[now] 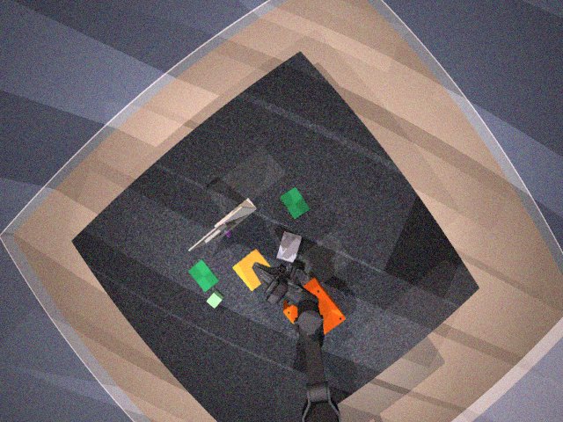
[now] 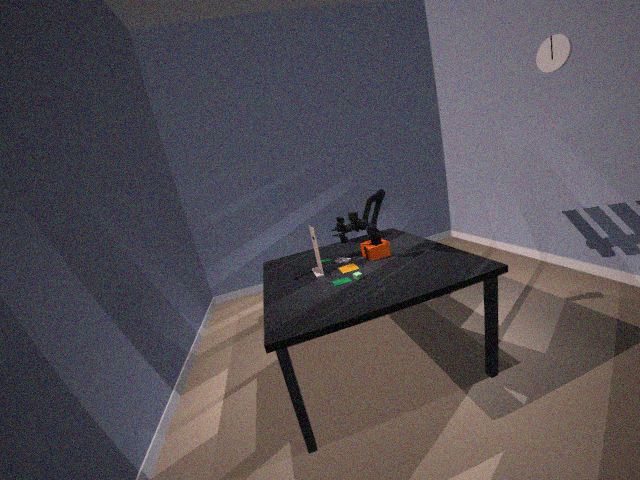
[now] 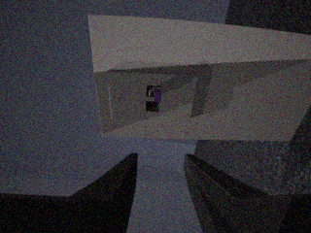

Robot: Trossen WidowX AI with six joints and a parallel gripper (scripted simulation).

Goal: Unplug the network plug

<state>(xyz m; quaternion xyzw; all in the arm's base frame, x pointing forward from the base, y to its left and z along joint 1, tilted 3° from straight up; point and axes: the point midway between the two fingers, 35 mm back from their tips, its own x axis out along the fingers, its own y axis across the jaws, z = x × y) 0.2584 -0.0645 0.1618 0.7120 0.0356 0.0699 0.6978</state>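
Now: the network plug 120 mm ahead of my gripper tip and 10 mm to the right of it. Round my gripper tip: light green cube (10 mm behind, 270 mm to the left, 240 mm below); then orange marked square (40 mm behind, 80 mm to the left, 250 mm below); then upright panel (140 mm ahead, 10 mm to the right, 100 mm below).
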